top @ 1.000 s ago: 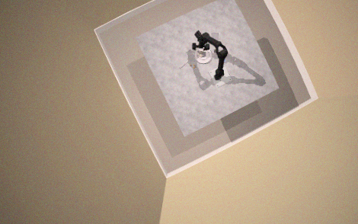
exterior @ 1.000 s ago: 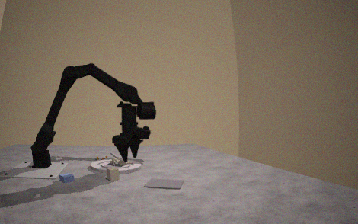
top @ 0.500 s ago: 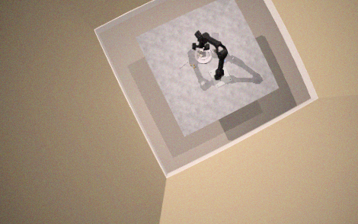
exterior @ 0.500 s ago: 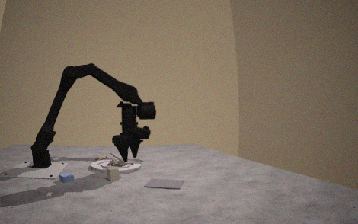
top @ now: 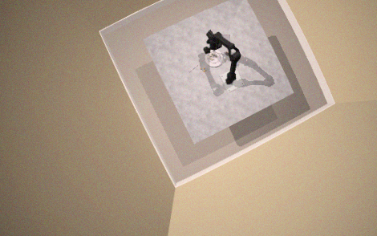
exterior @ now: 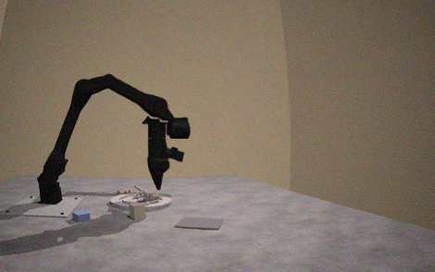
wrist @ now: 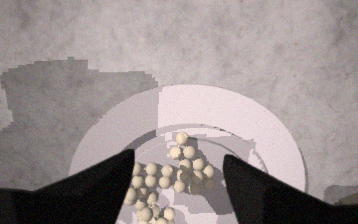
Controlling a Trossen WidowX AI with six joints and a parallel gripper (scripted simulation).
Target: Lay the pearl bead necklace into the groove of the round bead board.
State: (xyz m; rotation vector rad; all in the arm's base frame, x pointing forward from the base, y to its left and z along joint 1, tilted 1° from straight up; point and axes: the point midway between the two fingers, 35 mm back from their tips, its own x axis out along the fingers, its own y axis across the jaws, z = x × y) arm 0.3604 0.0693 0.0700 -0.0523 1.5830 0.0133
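Right now the round bead board is 6 cm behind my gripper tip, 1 cm to the right of it and 4 cm below it. From my gripper tip the other things lie so: flat grey plate (9 cm ahead, 24 cm to the right, 4 cm below); cream cube (6 cm behind, 18 cm to the right, 3 cm below); blue block (21 cm behind, 21 cm to the right, 4 cm below).
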